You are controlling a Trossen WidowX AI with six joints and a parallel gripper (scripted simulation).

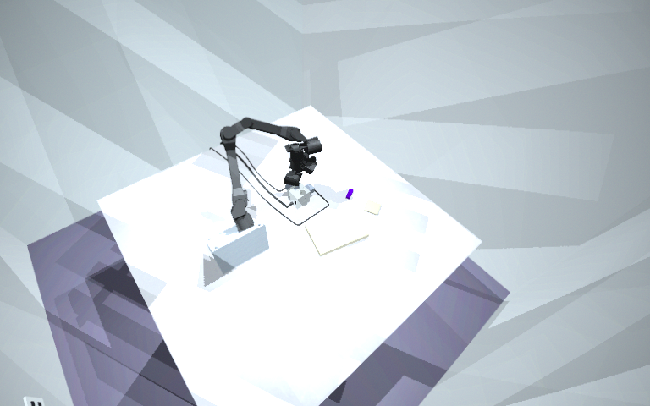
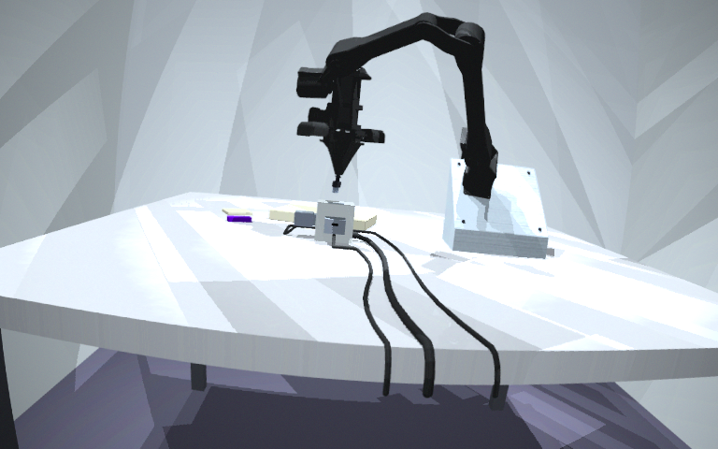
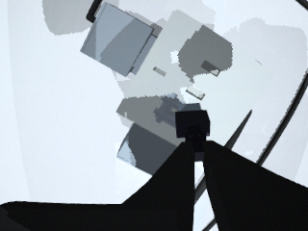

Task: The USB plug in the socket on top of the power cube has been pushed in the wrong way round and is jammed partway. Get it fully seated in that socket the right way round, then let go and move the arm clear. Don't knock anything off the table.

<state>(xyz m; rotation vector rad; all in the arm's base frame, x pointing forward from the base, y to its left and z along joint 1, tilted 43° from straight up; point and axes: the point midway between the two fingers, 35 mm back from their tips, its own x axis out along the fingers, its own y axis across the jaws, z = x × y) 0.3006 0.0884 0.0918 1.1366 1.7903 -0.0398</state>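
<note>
Right now my gripper tip is 2 cm above the USB plug. The rest, counted from my gripper tip: purple stick (24 cm ahead, 13 cm below, 10 cm to the right).
</note>
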